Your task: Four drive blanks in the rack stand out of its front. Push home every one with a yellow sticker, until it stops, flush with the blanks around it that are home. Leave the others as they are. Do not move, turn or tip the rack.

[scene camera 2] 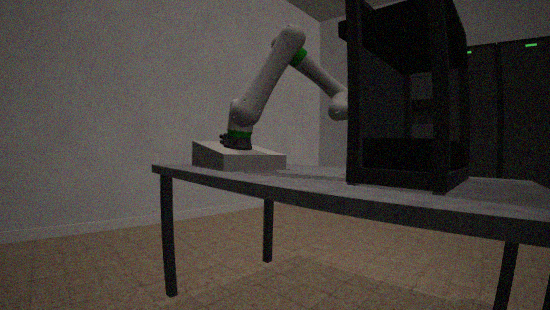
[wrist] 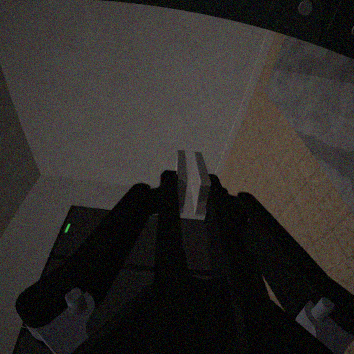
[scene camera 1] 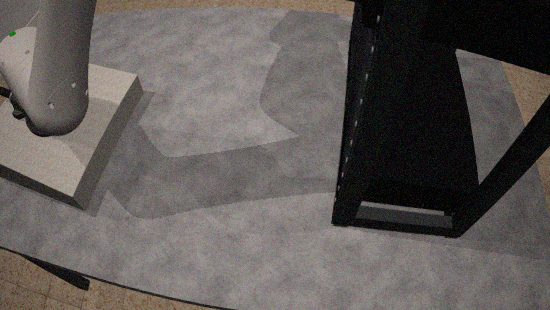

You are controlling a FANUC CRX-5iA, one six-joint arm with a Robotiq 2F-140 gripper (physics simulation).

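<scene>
The black rack (scene camera 1: 345, 200) (scene camera 2: 354, 135) stands upright on the table, at the right in both scene views. No drive blank or yellow sticker can be made out in any view. A dark block (scene camera 2: 342, 30) juts from the rack's left side, high up, in scene camera 2; what it is cannot be told. My gripper (wrist: 187, 163) is shut in the wrist view, its pale pads close together with a narrow gap and no object seen between them. In scene camera 2 the gripper is hidden behind the rack, so its distance from the blanks cannot be told.
The arm (scene camera 1: 62, 65) (scene camera 2: 270, 70) rises from a pale block (scene camera 1: 112, 82) (scene camera 2: 255, 162) on the grey table (scene camera 1: 250, 270) (scene camera 2: 300, 199) and reaches toward the rack's left side. Dark cabinets (scene camera 2: 522, 100) (wrist: 82, 240) with green lights stand in the background.
</scene>
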